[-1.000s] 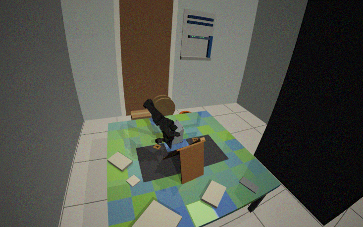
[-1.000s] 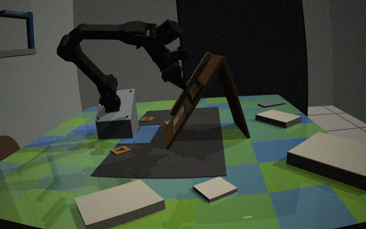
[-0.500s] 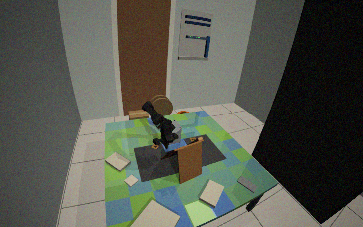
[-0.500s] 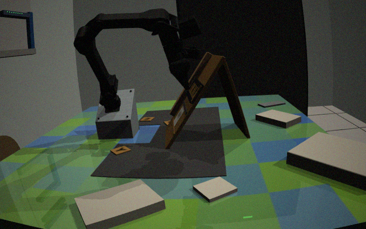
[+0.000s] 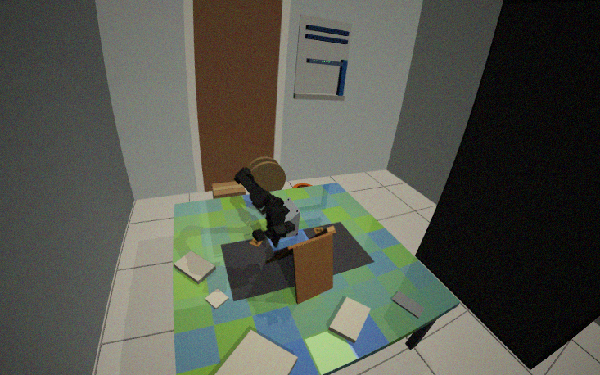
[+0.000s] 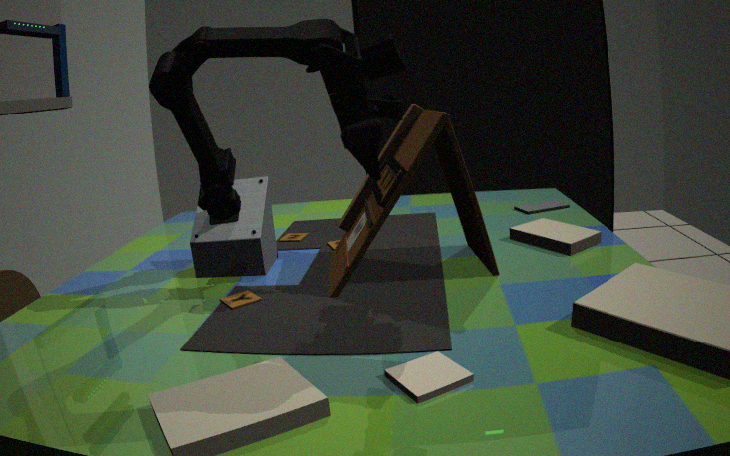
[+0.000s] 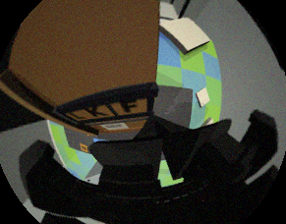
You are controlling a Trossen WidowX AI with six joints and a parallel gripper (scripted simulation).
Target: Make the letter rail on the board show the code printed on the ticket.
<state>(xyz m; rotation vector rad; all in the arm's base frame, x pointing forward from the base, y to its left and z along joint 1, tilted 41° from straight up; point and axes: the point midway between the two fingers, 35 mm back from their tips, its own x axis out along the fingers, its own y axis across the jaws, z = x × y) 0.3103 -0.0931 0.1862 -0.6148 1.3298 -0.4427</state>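
The orange letter tile marked f lies 20 mm ahead of my gripper tip, 30 mm to the left of it and 10 mm below it. From my gripper tip the other things lie so: dark mat: 110 mm behind, 170 mm to the left, 190 mm below; then orange letter tile marked l: 10 mm ahead, 150 mm to the left, 10 mm below; then white ticket: 40 mm behind, 110 mm to the left, 100 mm below.
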